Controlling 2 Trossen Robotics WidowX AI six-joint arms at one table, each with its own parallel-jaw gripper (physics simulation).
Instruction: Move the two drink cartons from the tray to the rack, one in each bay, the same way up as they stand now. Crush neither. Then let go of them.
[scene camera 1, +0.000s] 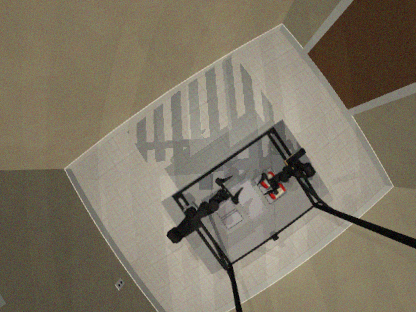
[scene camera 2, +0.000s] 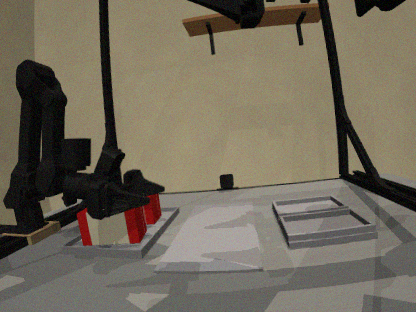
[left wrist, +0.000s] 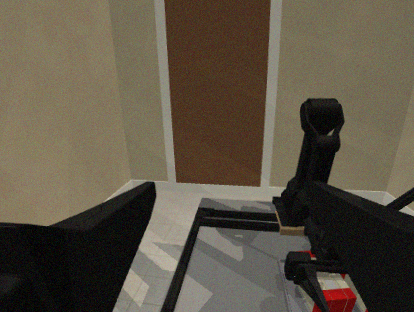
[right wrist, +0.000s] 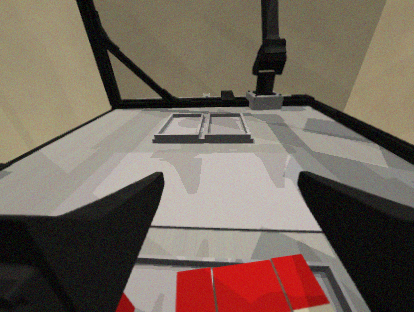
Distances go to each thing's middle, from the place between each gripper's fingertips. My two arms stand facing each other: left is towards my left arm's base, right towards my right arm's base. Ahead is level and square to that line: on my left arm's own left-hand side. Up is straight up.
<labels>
My left hand is 370 mm above the grey mat (scene camera 2: 222, 238), 240 mm past it and 60 mm to the left of it. Round my left hand: grey tray (scene camera 2: 75, 246): 360 mm below, 260 mm to the right, 200 mm behind.
The grey tray is 30 mm behind my right hand, 110 mm to the right of it and 80 mm below it. Also, from my right hand: grey mat 60 mm behind, 100 mm to the left, 90 mm below.
</labels>
